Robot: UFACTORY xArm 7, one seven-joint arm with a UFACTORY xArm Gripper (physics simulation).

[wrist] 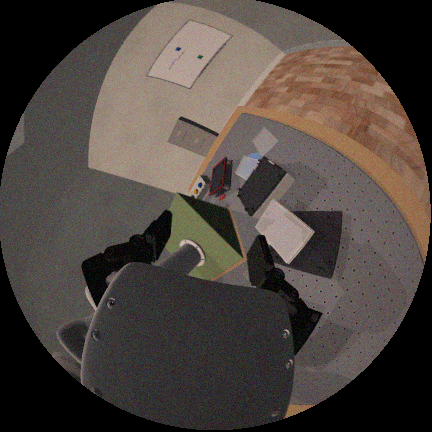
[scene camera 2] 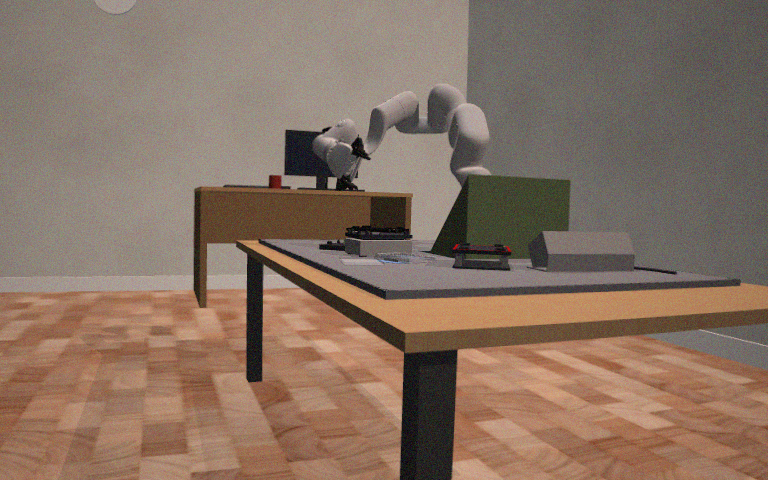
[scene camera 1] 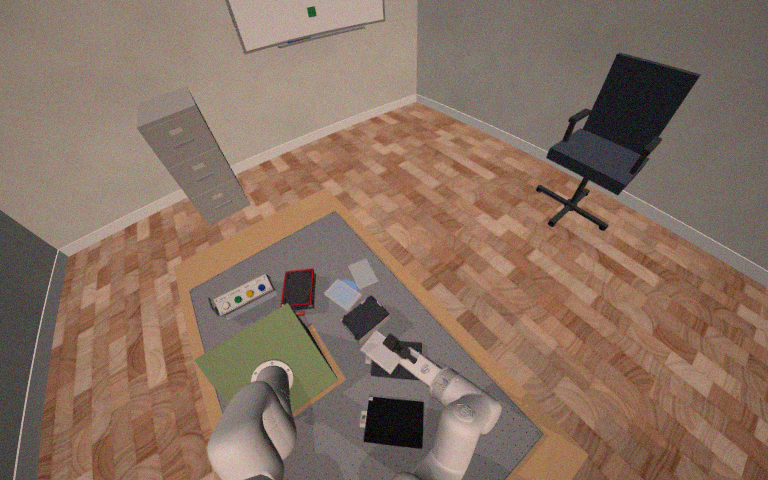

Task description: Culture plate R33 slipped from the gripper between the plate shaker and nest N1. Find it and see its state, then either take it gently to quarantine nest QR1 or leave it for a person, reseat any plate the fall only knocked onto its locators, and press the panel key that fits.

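Observation:
Gripper (scene camera 2: 359,172) open, holding nothing; button box (scene camera 2: 551,251); dark shaker station (scene camera 2: 363,244). Wrist: gripper (wrist: 212,234), dark shaker station (wrist: 267,181). Red-rimmed quarantine nest (scene camera 1: 296,288); gripper (scene camera 1: 394,344); button box (scene camera 1: 261,289); dark shaker station (scene camera 1: 365,319).

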